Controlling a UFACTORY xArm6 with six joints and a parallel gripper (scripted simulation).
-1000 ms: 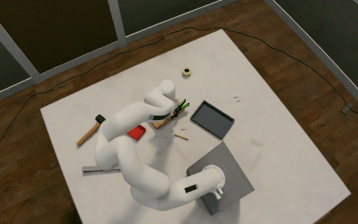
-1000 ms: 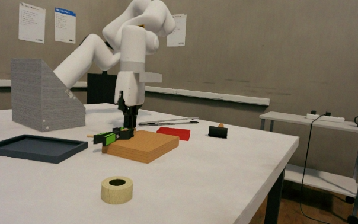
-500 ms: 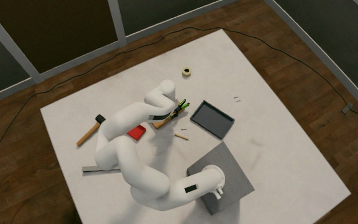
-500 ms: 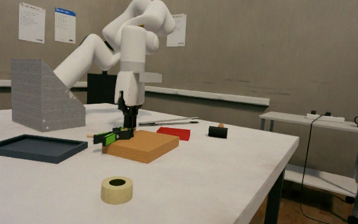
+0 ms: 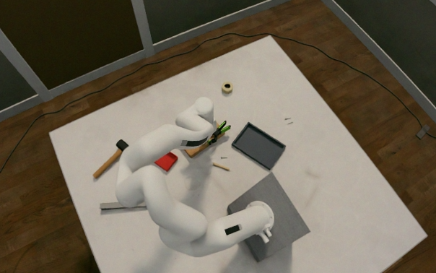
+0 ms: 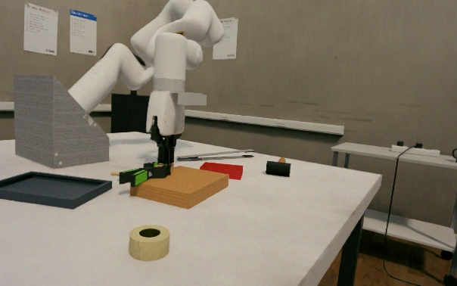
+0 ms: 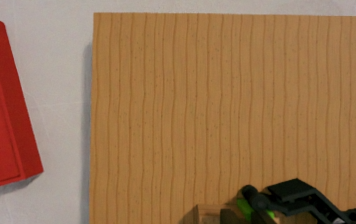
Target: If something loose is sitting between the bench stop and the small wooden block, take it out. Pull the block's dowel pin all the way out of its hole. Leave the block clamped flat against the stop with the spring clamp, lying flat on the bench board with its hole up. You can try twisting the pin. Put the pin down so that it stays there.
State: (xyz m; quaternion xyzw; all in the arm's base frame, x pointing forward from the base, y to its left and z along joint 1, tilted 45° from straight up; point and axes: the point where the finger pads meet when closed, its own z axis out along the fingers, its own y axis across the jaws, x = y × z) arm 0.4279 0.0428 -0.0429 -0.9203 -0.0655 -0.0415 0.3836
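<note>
The dowel pin is 20 mm below my hand. Round my hand: loose dowel (130 mm behind, 70 mm below, 10 mm to the right); small wooden block (40 mm below); red tray (200 mm to the left, 70 mm below, 40 mm ahead).
</note>
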